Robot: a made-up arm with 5 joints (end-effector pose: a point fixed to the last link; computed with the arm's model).
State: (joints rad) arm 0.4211 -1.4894 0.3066 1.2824 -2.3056
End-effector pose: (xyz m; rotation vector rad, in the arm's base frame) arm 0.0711 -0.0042 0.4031 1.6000 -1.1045 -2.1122
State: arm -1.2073 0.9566 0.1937 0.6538 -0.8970
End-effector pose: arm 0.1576 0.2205 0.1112 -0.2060 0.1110 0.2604
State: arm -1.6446 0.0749 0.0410 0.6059 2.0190
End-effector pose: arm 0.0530 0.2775 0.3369 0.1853 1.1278 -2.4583
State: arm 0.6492 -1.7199 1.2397 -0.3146 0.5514
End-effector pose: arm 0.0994 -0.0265 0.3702 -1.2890 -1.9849 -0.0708
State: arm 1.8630 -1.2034 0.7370 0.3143 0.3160
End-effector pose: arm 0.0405 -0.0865 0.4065 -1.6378 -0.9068 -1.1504
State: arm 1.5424 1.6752 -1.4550 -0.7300 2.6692
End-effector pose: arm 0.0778 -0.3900 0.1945 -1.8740 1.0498 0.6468
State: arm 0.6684 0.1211 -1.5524 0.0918 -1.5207
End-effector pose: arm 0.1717 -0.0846 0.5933 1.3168 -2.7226 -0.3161
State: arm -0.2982 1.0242 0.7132 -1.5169 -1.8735
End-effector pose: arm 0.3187 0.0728 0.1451 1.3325 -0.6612 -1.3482
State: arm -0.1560 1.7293 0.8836 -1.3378 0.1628
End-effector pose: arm 0.1802 0.0139 0.0323 0.0062 -0.2965 0.2681
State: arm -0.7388 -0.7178 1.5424 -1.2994 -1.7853
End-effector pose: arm 0.1633 0.0803 0.3307 2.0305 -0.5936 -0.6722
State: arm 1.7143 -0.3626 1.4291 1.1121 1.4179
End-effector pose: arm 0.0602 -0.0446 0.2331 0.6105 0.0177 -0.3343
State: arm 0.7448 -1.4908 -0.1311 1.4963 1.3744
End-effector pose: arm 0.0292 0.0331 0.4269 -1.4751 -0.8753 0.4331
